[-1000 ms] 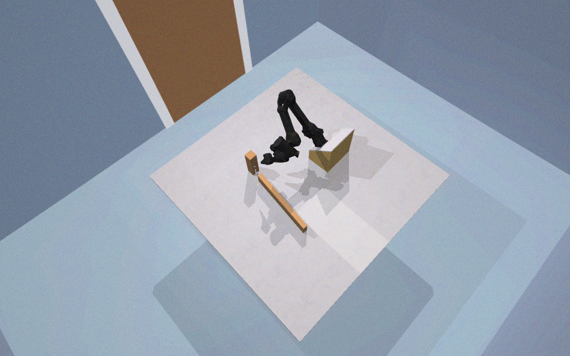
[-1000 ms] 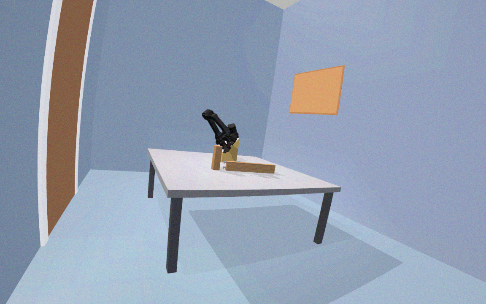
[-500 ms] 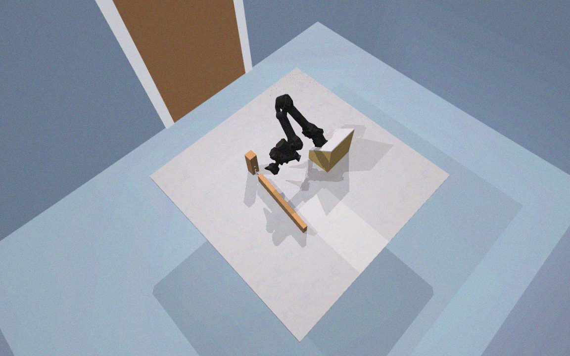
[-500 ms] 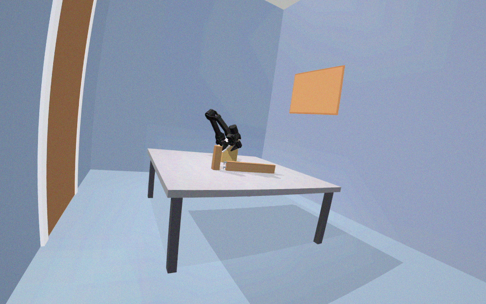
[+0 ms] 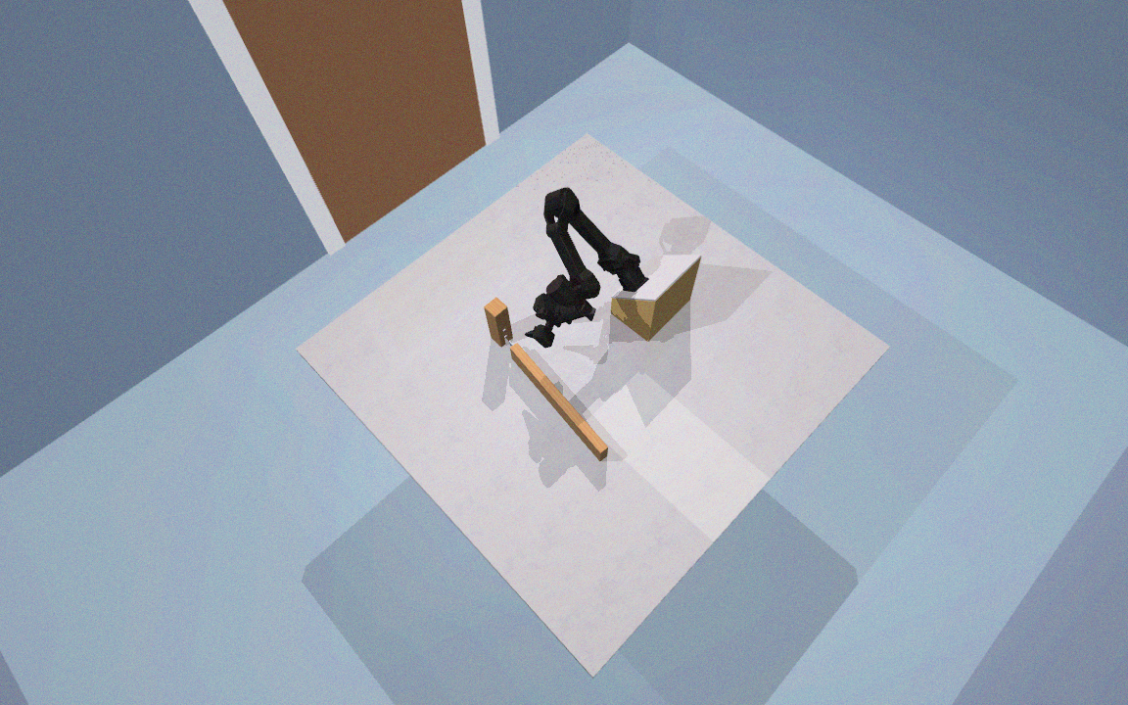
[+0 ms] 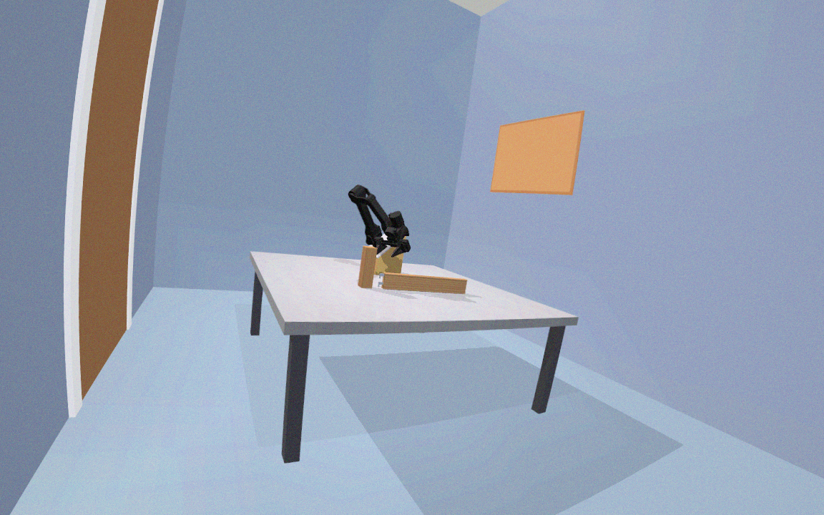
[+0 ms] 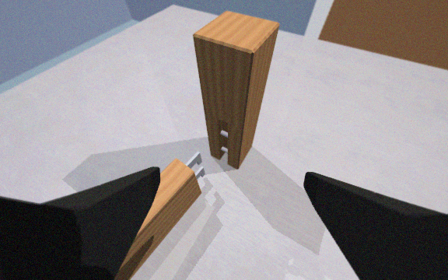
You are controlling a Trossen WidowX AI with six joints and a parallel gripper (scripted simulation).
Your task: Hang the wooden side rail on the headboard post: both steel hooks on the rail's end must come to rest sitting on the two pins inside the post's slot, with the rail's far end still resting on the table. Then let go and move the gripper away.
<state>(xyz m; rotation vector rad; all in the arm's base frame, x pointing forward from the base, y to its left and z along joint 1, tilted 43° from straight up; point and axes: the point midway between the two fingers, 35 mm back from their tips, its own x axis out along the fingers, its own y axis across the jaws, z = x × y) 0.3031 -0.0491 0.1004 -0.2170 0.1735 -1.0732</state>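
My gripper tip is now 9 cm to the left of the headboard post, 6 cm above it and 5 cm short of it.
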